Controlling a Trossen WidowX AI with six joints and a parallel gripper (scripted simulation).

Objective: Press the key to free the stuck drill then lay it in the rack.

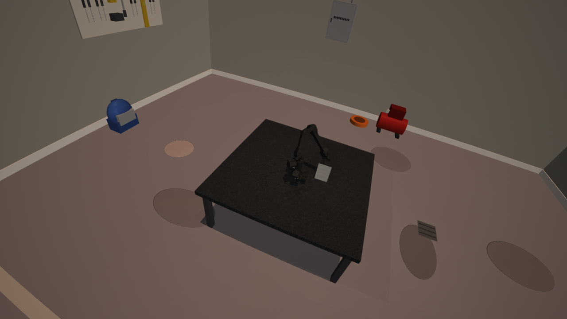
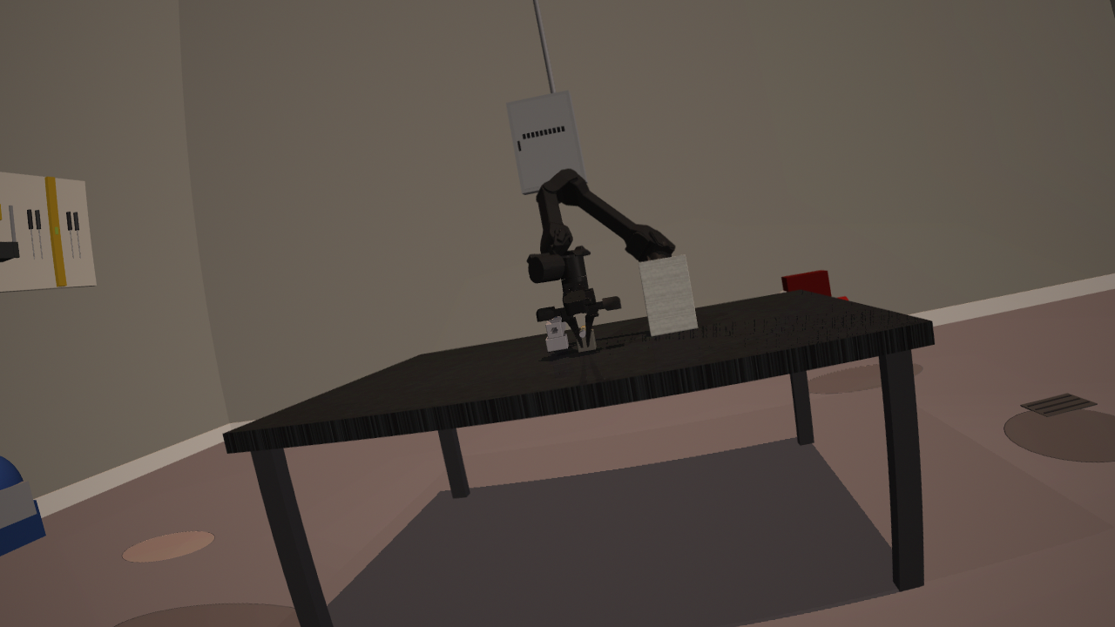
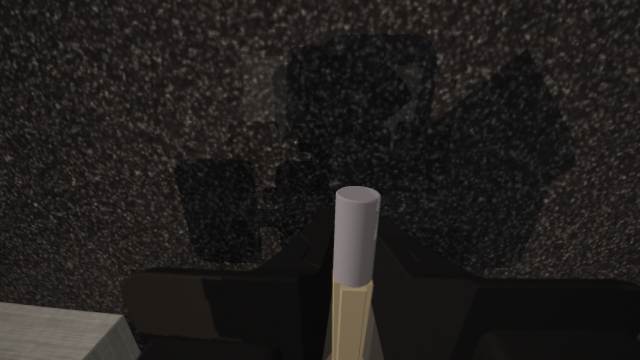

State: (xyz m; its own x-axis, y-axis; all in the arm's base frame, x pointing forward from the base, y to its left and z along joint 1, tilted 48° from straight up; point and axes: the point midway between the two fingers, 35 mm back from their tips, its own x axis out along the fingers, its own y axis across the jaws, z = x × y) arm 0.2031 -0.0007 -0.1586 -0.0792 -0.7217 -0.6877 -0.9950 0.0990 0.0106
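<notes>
Right now the v-shaped rack is 50 mm to the right of my gripper tip and 10 mm above it. From my gripper tip the other things lie so: thin dark drill 260 mm to the right, 60 mm ahead, 40 mm above; grey block 220 mm to the right, 60 mm ahead, 40 mm above.
</notes>
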